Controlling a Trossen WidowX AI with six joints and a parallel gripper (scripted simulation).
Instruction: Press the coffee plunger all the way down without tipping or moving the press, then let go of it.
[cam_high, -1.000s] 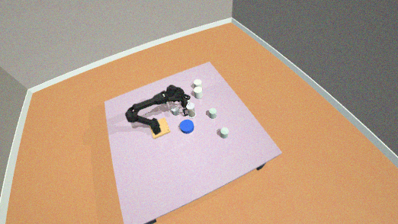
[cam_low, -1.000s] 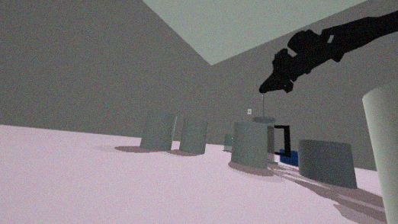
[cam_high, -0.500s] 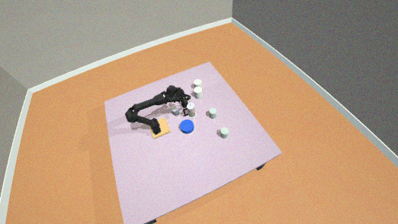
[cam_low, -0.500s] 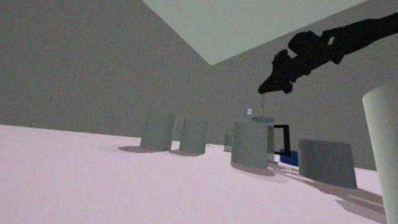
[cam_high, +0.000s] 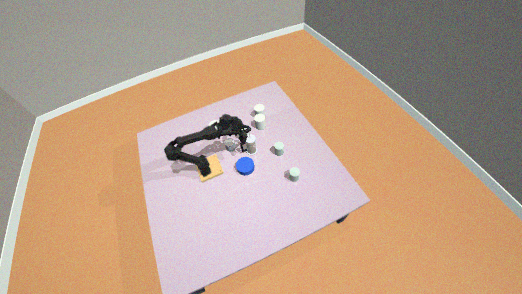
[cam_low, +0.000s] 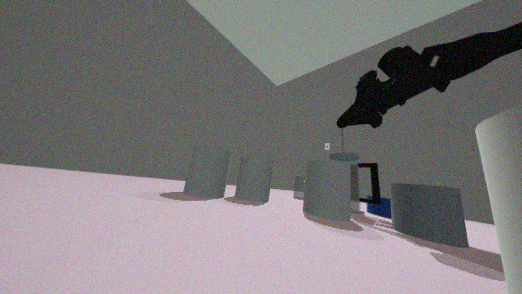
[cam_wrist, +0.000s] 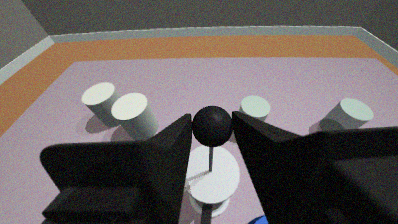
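Right now my gripper tip is 3 cm past the coffee press, 1 cm to the right of it and 12 cm above it. The rest, counted from my gripper tip: blue disc (13 cm behind, 9 cm to the right, 22 cm below).
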